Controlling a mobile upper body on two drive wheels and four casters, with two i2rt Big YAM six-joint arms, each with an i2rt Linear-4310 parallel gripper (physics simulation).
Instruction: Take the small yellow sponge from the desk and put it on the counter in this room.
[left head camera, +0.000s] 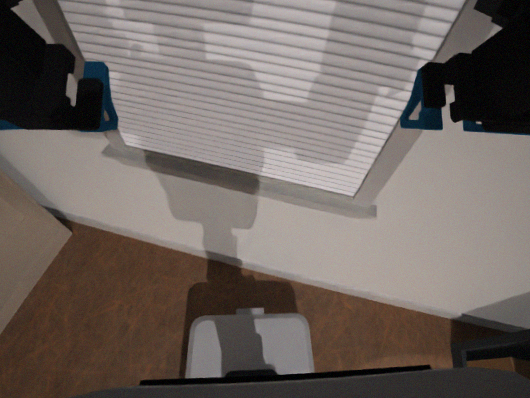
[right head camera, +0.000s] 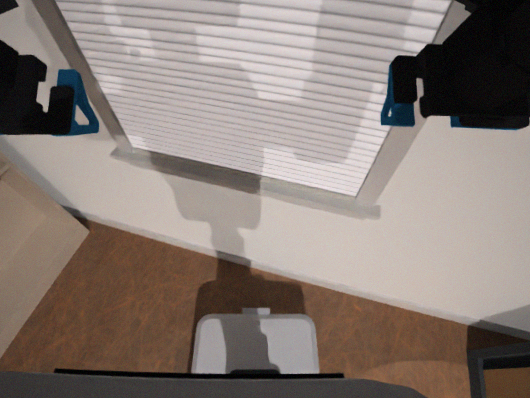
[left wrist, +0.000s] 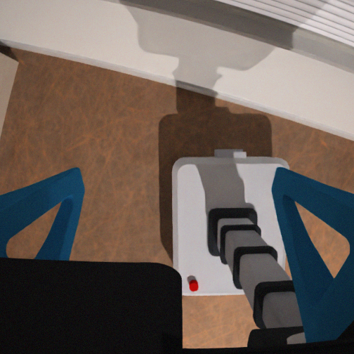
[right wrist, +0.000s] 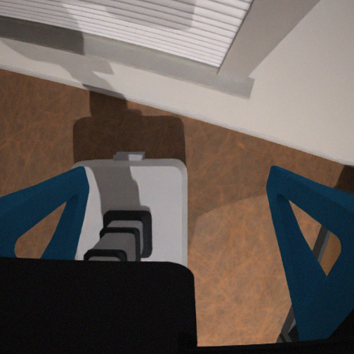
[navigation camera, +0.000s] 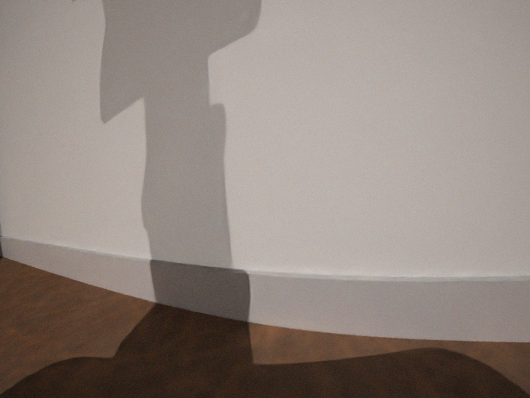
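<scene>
The small yellow sponge, the desk and the counter do not show in any of the views. My left gripper is open, its blue fingers wide apart with nothing between them. My right gripper is open and empty too. Both are held up in front of a wall with a window, one on each side of the head views.
Window blinds and a pale wall stand close ahead. A beige cabinet side is at the left. A dark-framed object stands at the lower right. My white base is below.
</scene>
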